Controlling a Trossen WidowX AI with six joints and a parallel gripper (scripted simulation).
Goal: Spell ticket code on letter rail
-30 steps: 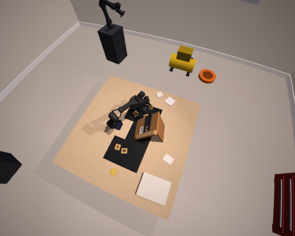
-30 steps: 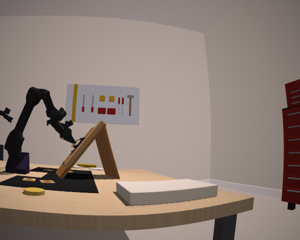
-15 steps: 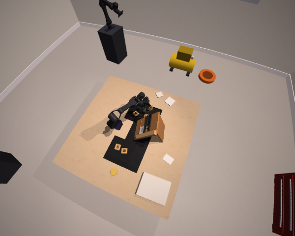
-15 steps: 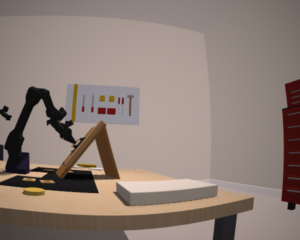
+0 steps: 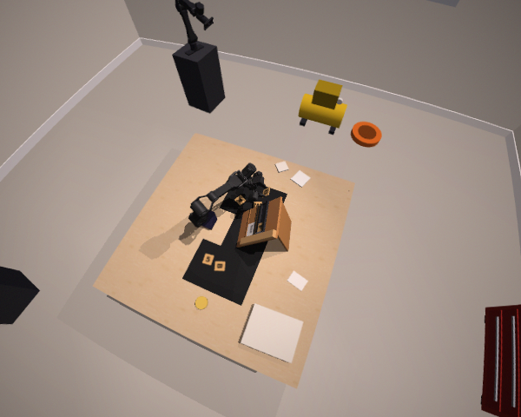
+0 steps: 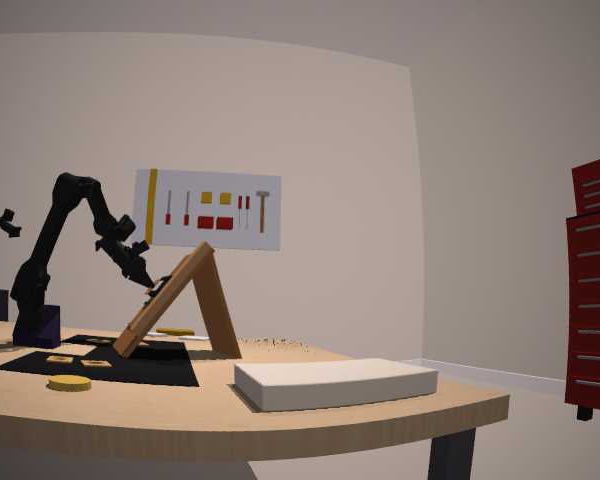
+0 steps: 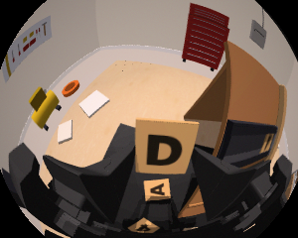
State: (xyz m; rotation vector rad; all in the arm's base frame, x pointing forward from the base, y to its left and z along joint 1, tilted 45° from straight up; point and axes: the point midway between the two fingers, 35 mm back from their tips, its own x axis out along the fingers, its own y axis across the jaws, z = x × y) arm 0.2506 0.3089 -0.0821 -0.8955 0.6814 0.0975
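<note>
Now: the white ticket 2 cm ahead of my gripper tip, 22 cm to the right of it and 8 cm below it. The rest, counted from my gripper tip: black mat (9 cm behind, 26 cm to the right, 18 cm below); then white slab (40 cm ahead, 65 cm to the right, 16 cm below).
</note>
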